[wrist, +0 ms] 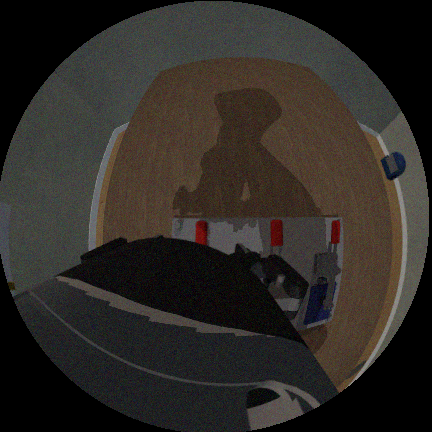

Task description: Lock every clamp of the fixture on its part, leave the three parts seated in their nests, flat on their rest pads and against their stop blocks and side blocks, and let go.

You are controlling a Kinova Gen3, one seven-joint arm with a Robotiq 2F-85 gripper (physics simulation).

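Frame: origin at the arm's base, x right, y down, z ahead, level; metres.
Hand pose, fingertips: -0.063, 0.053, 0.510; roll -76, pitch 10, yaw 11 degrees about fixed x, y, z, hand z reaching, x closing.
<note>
Each offset is from my fingertips to the top centre of the thing, as dx, dy, dz. "spot": to the spot under its first point. Level surfaces: height alone.
The grey fixture plate {spot: +0.162, +0.077, -0.014} (300,241) lies on the wooden table {dy +0.092} (334,160), and my own wrist body hides its left and near parts. Three red clamp handles show along its far edge: the left handle {-0.006, +0.040, +0.018} (200,232), the middle handle {+0.103, +0.030, +0.006} (276,233) and the right handle {+0.212, +0.027, -0.009} (335,231). A blue part {+0.198, +0.056, -0.140} (318,300) sits in the right nest under the grey right clamp {+0.206, +0.020, -0.065} (324,264). My gripper (278,278) is open, with nothing between the fingers, low over the middle clamp's mechanism. A pale part (287,304) shows just beneath it. The left nest is hidden.
A small blue object (393,165) sits at the table's right edge. The arm's dark shadow (245,160) falls on the table beyond the fixture. Grey floor surrounds the table.
</note>
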